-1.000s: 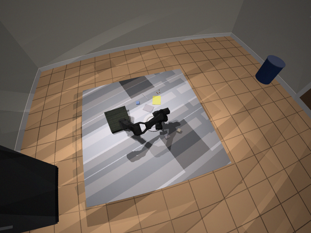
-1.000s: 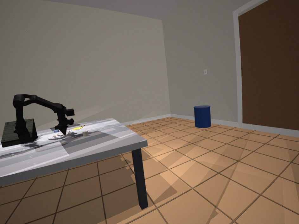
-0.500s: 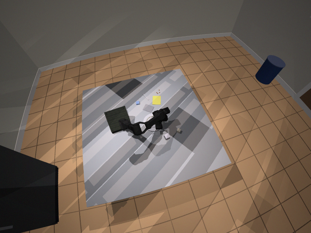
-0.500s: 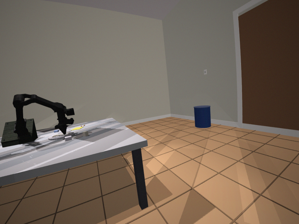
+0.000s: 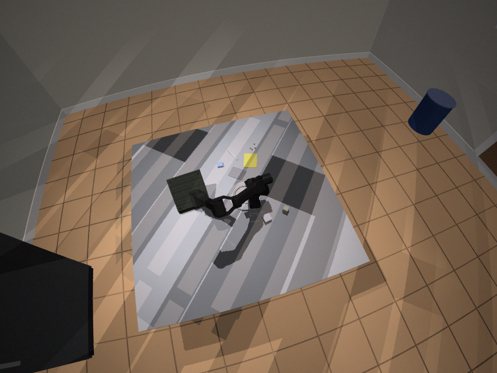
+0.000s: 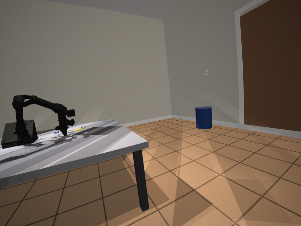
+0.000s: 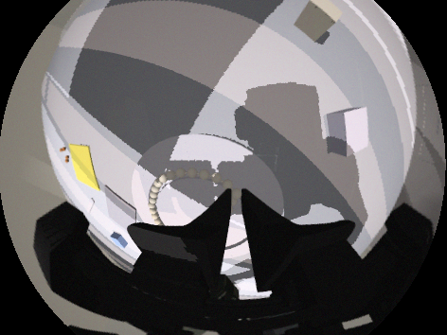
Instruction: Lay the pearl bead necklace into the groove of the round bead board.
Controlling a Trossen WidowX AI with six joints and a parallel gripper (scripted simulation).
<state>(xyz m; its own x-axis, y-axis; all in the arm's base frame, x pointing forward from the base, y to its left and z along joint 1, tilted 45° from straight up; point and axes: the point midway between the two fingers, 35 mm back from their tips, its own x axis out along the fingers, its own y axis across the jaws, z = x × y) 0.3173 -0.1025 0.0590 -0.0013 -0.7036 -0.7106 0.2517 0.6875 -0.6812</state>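
Now: gripper tip 40 mm past the round bead board, 50 mm to the right of it and 10 mm above it. The rest, counted from my gripper tip: grey card: 30 mm behind, 230 mm to the left, 20 mm below; then beige cube: 160 mm ahead, 130 mm to the right; then white block: 30 mm ahead, 140 mm to the right, 10 mm below.
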